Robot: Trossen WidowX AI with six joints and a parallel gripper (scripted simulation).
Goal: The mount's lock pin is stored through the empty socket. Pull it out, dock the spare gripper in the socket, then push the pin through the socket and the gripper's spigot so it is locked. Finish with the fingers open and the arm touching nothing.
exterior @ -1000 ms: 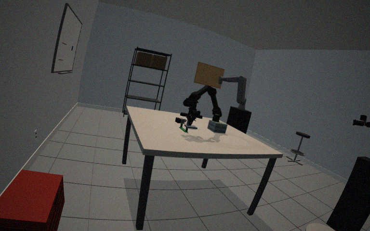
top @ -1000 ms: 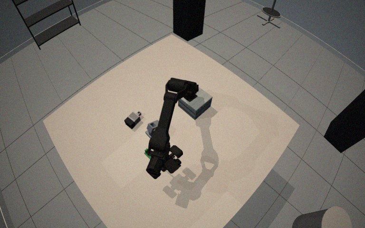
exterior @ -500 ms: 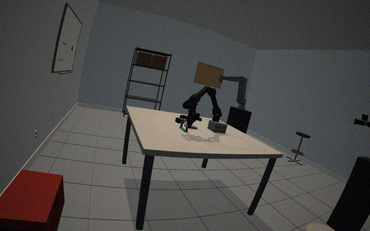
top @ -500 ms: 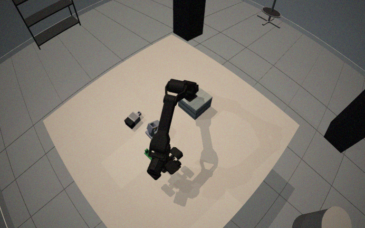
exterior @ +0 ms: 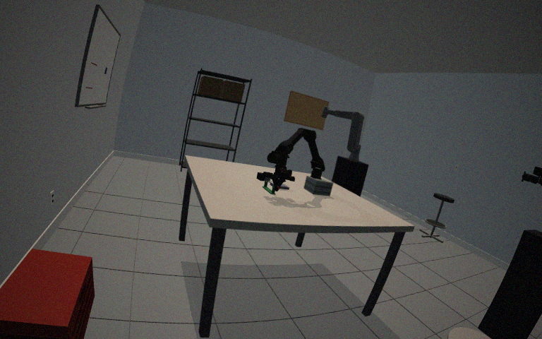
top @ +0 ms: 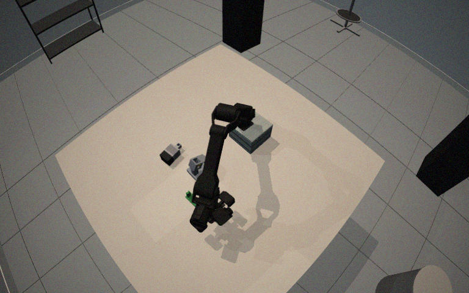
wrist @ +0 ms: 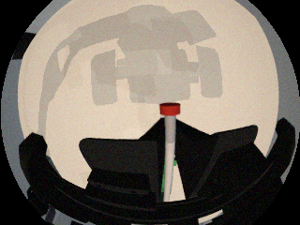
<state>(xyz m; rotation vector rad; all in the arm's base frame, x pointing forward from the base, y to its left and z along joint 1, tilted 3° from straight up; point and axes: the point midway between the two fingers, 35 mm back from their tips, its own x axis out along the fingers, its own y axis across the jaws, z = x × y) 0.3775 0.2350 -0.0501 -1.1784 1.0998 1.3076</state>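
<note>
Now: gripper tip 100 mm to the left of the green bracket, 10 mm short of it and 10 mm above it. From my gripper tip the other things lie so: grey mount 230 mm to the right, 100 mm behind, 20 mm above; spare gripper 380 mm to the right, 60 mm behind, 10 mm below.
</note>
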